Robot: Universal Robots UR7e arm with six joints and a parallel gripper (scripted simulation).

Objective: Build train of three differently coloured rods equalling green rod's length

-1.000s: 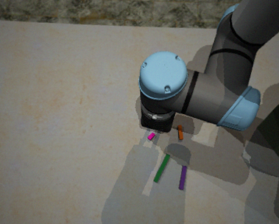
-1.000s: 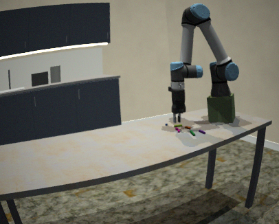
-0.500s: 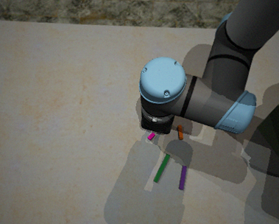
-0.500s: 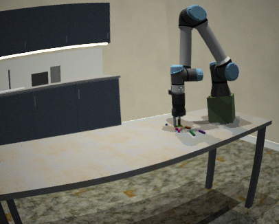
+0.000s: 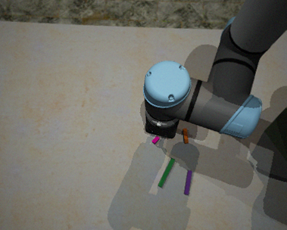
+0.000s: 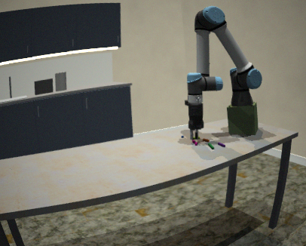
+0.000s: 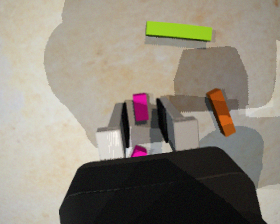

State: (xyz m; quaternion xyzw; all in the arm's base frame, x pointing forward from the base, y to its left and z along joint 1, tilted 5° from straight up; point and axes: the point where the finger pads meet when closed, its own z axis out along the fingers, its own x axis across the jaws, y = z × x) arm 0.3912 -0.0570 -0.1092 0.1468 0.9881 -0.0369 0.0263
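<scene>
My gripper is now 2 cm past the blue rod, 12 cm to the left of it and 3 cm above it. From my hand the other things lie so: orange rod: 6 cm behind, 3 cm to the left, 3 cm below; green rod: 13 cm to the left, 3 cm below; lime rod: 5 cm behind, 5 cm to the right, 3 cm below.
</scene>
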